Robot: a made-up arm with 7 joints. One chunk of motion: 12 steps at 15 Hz.
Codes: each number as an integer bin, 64 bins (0 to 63) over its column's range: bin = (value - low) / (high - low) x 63, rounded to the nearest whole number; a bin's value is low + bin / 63 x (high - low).
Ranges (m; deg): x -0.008..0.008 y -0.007..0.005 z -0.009..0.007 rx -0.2..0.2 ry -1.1..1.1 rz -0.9..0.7
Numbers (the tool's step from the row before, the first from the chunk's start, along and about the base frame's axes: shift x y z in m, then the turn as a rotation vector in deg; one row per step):
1: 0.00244 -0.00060 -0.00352 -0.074 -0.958 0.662
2: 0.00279 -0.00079 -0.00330 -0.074 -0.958 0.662
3: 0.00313 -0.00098 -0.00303 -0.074 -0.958 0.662
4: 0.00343 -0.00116 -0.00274 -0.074 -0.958 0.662
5: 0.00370 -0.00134 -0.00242 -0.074 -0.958 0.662
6: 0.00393 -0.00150 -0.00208 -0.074 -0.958 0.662
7: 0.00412 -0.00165 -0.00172 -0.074 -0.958 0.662
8: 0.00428 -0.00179 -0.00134 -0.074 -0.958 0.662
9: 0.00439 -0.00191 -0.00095 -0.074 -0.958 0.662
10: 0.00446 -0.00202 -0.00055 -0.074 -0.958 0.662
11: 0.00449 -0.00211 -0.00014 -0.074 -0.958 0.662
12: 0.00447 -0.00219 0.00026 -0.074 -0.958 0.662
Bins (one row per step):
1: 41 34 22 20 4 62
2: 42 33 22 20 4 62
3: 44 32 24 20 4 62
4: 45 31 25 20 4 62
5: 46 30 26 20 4 62
6: 47 29 27 20 4 62
7: 48 28 29 20 4 62
8: 48 27 30 20 4 62
9: 49 27 32 20 4 62
10: 49 26 33 20 4 62
11: 49 26 35 20 4 62
12: 49 25 36 20 4 62

